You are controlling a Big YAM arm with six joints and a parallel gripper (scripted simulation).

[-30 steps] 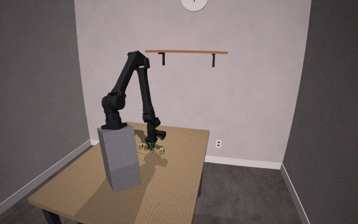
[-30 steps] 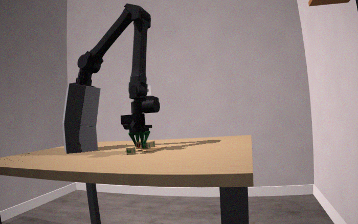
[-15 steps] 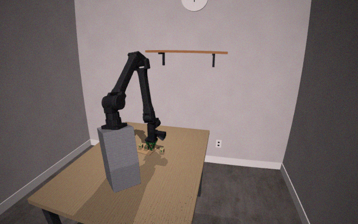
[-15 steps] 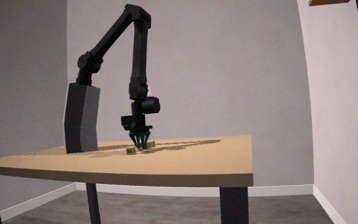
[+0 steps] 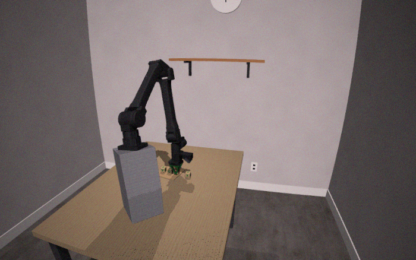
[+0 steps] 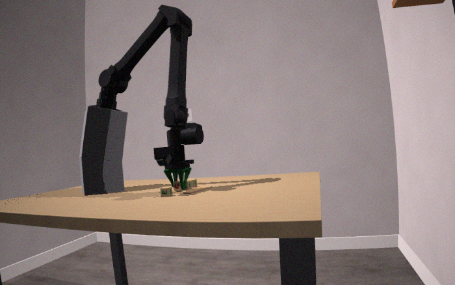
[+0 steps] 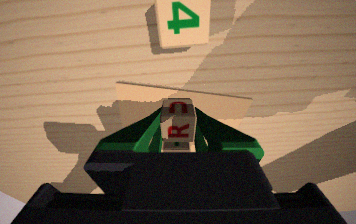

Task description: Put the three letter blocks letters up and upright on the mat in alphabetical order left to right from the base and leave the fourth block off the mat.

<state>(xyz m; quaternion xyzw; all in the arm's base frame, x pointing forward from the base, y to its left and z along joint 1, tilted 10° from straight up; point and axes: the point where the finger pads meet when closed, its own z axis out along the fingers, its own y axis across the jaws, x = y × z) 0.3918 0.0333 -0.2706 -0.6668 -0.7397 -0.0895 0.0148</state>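
Right now the green-lettered block is 50 mm to the left of my hand. From my hand the other things lie so: dark block: 100 mm to the left, 10 mm behind; then pale mat: 50 mm to the left, 20 mm below.
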